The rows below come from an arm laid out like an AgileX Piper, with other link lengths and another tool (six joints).
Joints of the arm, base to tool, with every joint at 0 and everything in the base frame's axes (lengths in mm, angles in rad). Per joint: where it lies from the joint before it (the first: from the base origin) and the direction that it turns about. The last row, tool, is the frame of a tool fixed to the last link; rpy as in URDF.
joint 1: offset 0 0 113.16 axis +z
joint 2: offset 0 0 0 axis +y
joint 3: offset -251.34 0 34.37 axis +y
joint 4: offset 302.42 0 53.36 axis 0.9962 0 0.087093
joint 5: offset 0 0 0 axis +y
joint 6: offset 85.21 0 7.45 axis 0.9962 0 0.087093
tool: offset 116.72 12 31.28 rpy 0.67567 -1.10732 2.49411
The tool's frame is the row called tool.
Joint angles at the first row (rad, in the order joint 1, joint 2, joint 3, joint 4, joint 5, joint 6):
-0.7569 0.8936 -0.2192 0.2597 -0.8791 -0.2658
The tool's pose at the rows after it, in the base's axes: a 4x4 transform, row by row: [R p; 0 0 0 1], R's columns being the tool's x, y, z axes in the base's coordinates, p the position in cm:
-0.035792, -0.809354, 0.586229, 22.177; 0.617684, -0.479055, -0.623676, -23.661; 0.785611, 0.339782, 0.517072, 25.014; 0, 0, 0, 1
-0.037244, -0.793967, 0.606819, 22.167; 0.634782, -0.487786, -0.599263, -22.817; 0.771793, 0.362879, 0.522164, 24.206; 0, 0, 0, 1
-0.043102, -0.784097, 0.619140, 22.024; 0.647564, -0.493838, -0.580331, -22.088; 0.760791, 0.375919, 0.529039, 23.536; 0, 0, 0, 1
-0.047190, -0.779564, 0.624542, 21.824; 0.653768, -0.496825, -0.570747, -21.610; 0.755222, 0.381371, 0.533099, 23.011; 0, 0, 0, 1
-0.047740, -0.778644, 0.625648, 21.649; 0.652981, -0.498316, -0.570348, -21.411; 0.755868, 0.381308, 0.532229, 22.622; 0, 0, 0, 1
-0.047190, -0.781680, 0.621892, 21.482; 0.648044, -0.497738, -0.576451, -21.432; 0.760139, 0.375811, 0.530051, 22.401; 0, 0, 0, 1
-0.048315, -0.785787, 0.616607, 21.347; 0.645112, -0.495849, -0.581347, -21.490; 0.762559, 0.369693, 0.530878, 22.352; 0, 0, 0, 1
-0.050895, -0.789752, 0.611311, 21.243; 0.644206, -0.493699, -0.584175, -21.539; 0.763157, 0.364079, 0.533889, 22.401; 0, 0, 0, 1
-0.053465, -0.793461, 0.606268, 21.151; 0.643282, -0.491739, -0.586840, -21.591; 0.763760, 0.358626, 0.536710, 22.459; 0, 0, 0, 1
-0.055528, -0.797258, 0.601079, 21.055; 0.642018, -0.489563, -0.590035, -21.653; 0.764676, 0.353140, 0.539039, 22.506; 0, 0, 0, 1
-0.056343, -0.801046, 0.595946, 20.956; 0.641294, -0.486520, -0.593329, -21.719; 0.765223, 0.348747, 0.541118, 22.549; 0, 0, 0, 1
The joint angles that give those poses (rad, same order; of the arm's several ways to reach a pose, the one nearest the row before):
-0.7569 0.8936 -0.1834 0.2108 -0.9205 -0.2551
-0.7569 0.8936 -0.1472 0.1706 -0.9607 -0.2447
-0.7569 0.8935 -0.1144 0.1421 -1.0007 -0.2347
-0.7569 0.8936 -0.0895 0.1280 -1.0300 -0.2283
-0.7569 0.8936 -0.0745 0.1254 -1.0437 -0.2248
-0.7569 0.8936 -0.0678 0.1320 -1.0475 -0.2224
-0.7568 0.8936 -0.0653 0.1389 -1.0508 -0.2205
-0.7569 0.8936 -0.0647 0.1441 -1.0547 -0.2186
-0.7569 0.8936 -0.0647 0.1491 -1.0579 -0.2167
-0.7569 0.8936 -0.0647 0.1547 -1.0606 -0.2151
-0.7569 0.8936 -0.0647 0.1607 -1.0632 -0.2151

